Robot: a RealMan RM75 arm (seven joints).
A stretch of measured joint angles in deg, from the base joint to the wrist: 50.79, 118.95, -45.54, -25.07, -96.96, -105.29, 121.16; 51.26, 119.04, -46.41, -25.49, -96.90, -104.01, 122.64; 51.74, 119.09, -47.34, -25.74, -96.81, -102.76, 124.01; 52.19, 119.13, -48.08, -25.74, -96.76, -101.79, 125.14; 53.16, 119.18, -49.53, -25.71, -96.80, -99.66, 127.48; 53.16, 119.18, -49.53, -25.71, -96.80, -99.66, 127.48; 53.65, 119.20, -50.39, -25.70, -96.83, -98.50, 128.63; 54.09, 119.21, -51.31, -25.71, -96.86, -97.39, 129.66; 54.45, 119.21, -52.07, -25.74, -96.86, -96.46, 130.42; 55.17, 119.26, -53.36, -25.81, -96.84, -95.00, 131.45; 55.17, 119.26, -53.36, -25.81, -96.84, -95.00, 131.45; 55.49, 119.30, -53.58, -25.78, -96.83, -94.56, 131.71; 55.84, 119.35, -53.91, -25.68, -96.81, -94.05, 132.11; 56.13, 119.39, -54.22, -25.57, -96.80, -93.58, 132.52; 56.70, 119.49, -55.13, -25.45, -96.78, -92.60, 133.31; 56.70, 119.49, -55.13, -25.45, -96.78, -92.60, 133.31; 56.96, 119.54, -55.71, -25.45, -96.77, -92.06, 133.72; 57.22, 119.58, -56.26, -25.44, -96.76, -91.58, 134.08; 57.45, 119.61, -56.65, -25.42, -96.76, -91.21, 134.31; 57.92, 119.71, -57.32, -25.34, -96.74, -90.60, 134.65; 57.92, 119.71, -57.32, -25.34, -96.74, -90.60, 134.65
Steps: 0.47, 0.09, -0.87, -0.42, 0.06, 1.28, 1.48; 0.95, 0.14, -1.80, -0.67, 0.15, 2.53, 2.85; 1.40, 0.18, -2.54, -0.67, 0.20, 3.50, 3.98; 2.37, 0.23, -3.99, -0.64, 0.16, 5.63, 6.32; 2.37, 0.23, -3.99, -0.64, 0.16, 5.63, 6.32; 2.86, 0.25, -4.85, -0.63, 0.13, 6.79, 7.47; 3.30, 0.26, -5.77, -0.64, 0.10, 7.90, 8.50; 3.66, 0.26, -6.53, -0.67, 0.10, 8.83, 9.26; 4.38, 0.31, -7.82, -0.74, 0.12, 10.29, 10.29; 4.38, 0.31, -7.82, -0.74, 0.12, 10.29, 10.29; 4.70, 0.35, -8.04, -0.71, 0.13, 10.73, 10.55; 5.05, 0.40, -8.37, -0.61, 0.15, 11.24, 10.95; 5.34, 0.44, -8.68, -0.50, 0.16, 11.71, 11.36; 5.91, 0.54, -9.59, -0.38, 0.18, 12.69, 12.15; 5.91, 0.54, -9.59, -0.38, 0.18, 12.69, 12.15; 6.17, 0.59, -10.17, -0.38, 0.19, 13.23, 12.56; 6.43, 0.63, -10.72, -0.37, 0.20, 13.71, 12.92; 6.66, 0.66, -11.11, -0.35, 0.20, 14.08, 13.15; 7.13, 0.76, -11.78, -0.27, 0.22, 14.69, 13.49; 7.13, 0.76, -11.78, -0.27, 0.22, 14.69, 13.49
